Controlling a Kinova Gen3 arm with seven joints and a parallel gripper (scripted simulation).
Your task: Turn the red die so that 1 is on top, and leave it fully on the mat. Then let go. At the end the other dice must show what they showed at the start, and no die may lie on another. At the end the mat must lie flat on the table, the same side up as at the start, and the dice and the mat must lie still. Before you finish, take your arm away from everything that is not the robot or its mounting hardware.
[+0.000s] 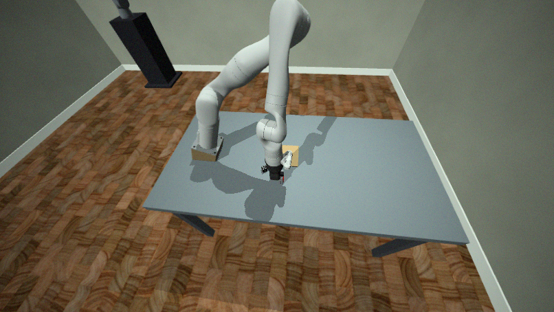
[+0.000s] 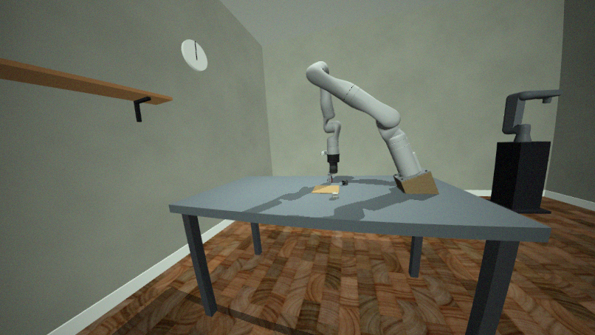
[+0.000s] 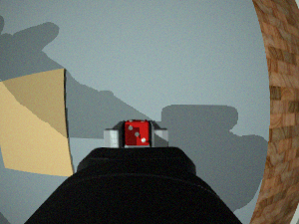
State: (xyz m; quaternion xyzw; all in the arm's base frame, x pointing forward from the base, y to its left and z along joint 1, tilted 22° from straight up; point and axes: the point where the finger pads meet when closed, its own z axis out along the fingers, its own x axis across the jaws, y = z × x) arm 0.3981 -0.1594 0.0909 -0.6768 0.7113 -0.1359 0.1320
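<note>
The red die lies 1 cm below my hand. Also, from my hand: black die (9 cm behind, 6 cm to the left, 1 cm below); then tan mat (16 cm to the left, 2 cm below, 1 cm ahead); then white die (29 cm to the left, 4 cm behind, 1 cm below).
</note>
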